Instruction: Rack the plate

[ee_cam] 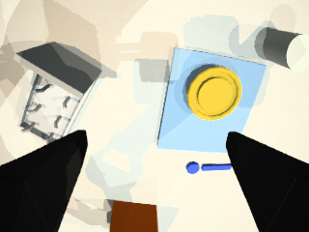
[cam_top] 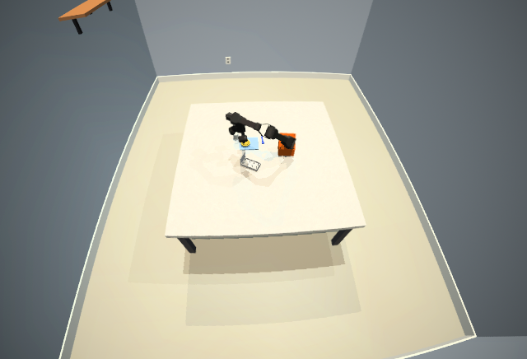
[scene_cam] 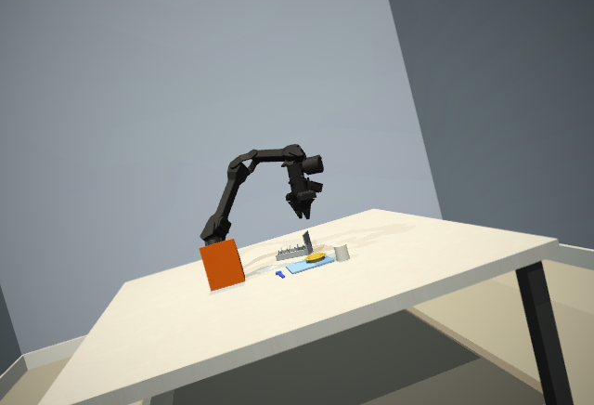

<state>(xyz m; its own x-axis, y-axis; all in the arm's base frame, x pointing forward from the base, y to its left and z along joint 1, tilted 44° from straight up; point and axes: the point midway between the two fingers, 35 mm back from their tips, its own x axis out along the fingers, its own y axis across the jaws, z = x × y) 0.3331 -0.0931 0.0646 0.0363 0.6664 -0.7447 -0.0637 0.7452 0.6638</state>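
Now: the yellow plate 2 cm behind my gripper tip, 8 cm to the right of it and 13 cm below it. From my gripper tip the other things lie so: light blue flat mat: 5 cm behind, 9 cm to the right, 14 cm below; then small white cup: 6 cm ahead, 17 cm to the right, 12 cm below; then grey dish rack: 4 cm behind, 13 cm to the left, 12 cm below.
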